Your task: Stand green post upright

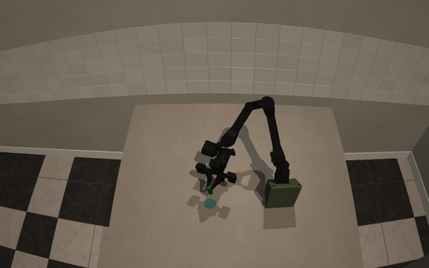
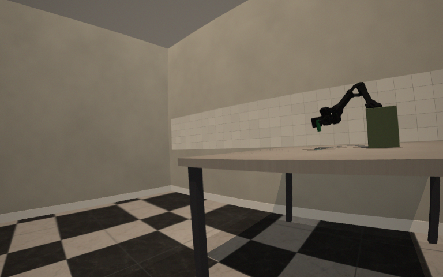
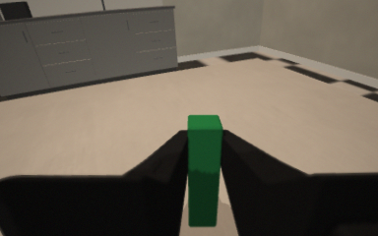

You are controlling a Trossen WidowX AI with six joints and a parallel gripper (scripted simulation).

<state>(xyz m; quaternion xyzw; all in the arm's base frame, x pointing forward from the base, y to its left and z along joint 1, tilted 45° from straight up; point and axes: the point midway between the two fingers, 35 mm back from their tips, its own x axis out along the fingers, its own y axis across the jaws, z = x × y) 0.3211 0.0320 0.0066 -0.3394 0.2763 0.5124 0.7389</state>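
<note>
Now: hand 10 mm short of the cyan circle, 30 mm to the right of it and 160 mm above it. Round my hand: green post: 10 mm ahead, 30 mm to the left, 30 mm below.
</note>
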